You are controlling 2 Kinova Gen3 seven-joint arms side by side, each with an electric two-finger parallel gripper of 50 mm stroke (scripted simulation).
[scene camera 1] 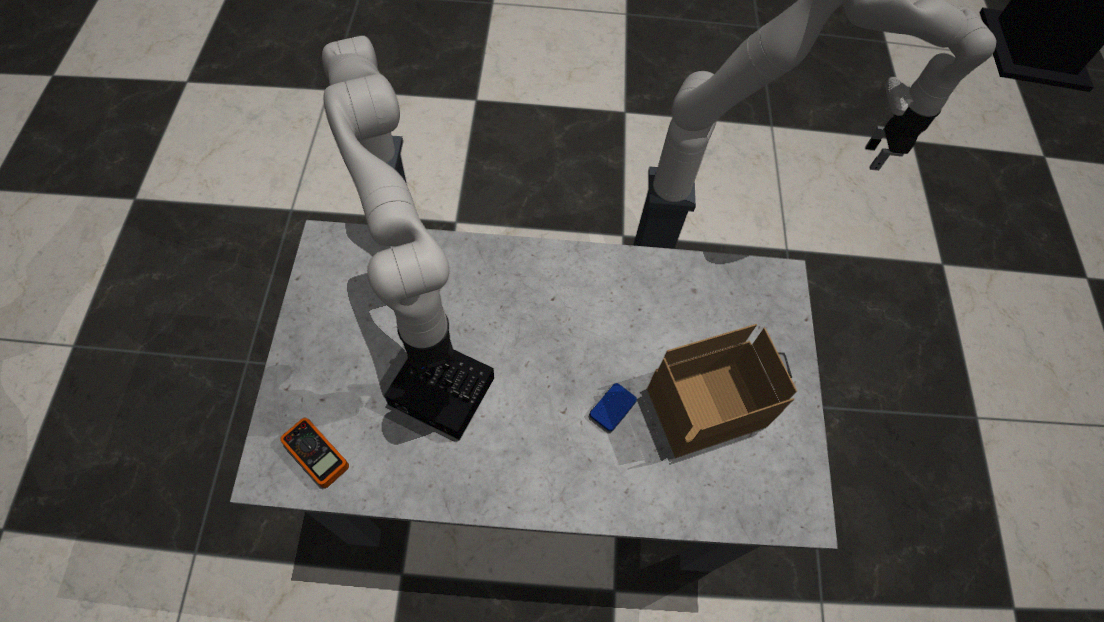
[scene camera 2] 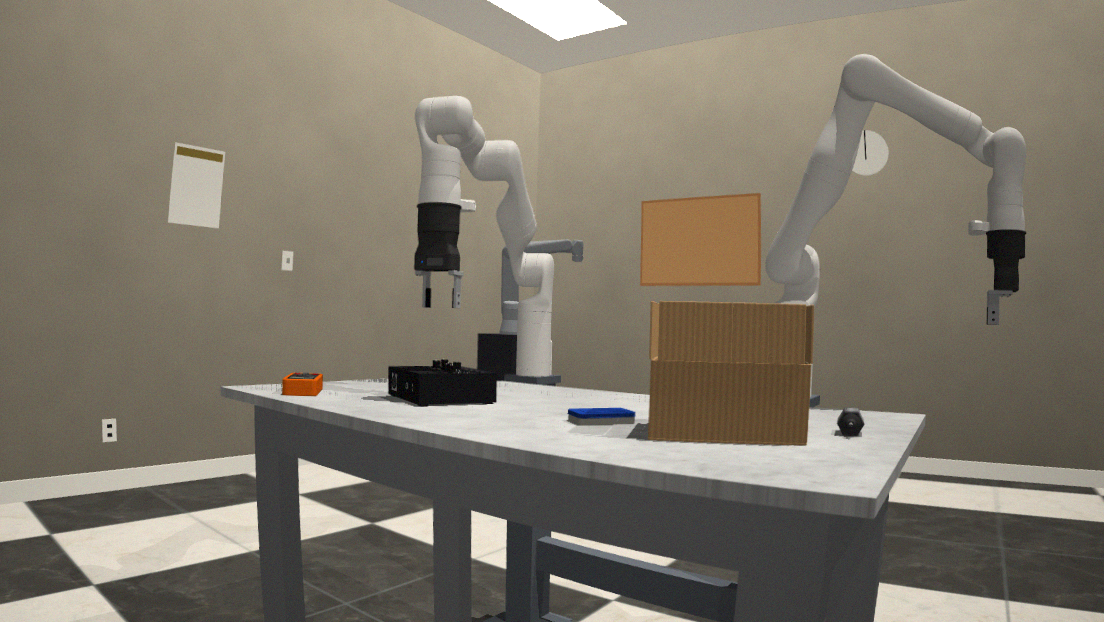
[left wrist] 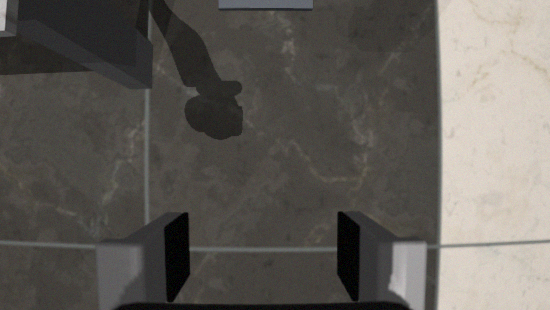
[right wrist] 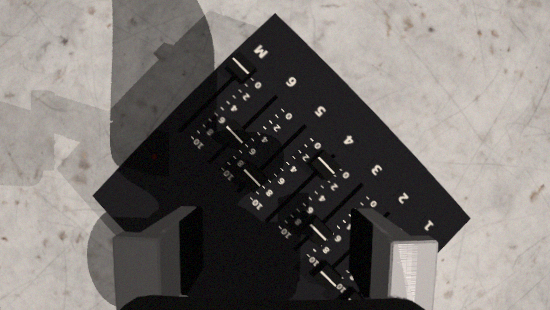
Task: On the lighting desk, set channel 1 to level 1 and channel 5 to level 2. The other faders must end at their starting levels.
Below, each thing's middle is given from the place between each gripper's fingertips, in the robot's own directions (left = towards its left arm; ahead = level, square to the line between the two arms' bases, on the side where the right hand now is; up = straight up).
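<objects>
Blue block [scene camera 1: 611, 409]: 170 mm below my right hand [scene camera 2: 441, 307], 350 mm to the left of it and 10 mm behind it.
My left hand [scene camera 2: 992, 324] is 170 mm above the blue block, 530 mm to the left of it and 600 mm short of it.
</objects>
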